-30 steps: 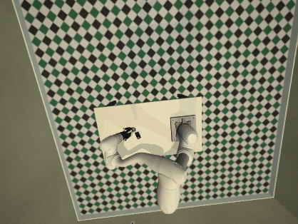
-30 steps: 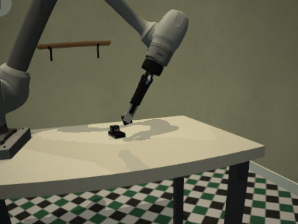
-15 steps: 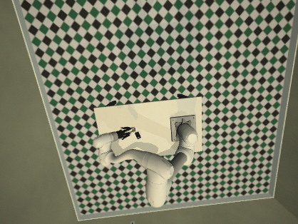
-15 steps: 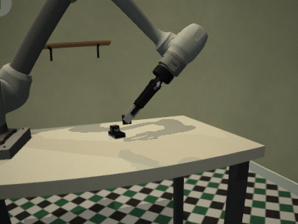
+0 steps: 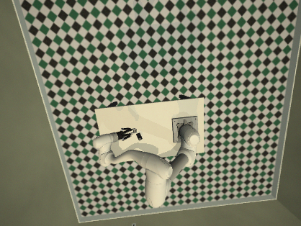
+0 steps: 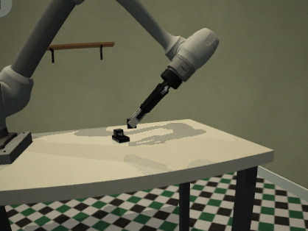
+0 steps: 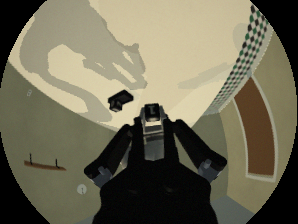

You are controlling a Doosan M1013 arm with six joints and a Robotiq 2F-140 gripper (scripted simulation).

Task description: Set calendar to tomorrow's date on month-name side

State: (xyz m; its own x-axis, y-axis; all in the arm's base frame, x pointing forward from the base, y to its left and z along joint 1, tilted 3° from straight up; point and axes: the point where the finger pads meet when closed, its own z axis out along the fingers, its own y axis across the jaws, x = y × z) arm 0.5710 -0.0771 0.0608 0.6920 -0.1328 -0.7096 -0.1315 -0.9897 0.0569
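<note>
The calendar tray lies 110 mm to the left of my hand, 100 mm below it and 50 mm behind it. From my hand the other things lie so: black calendar cube: 20 mm below, 20 mm behind.
</note>
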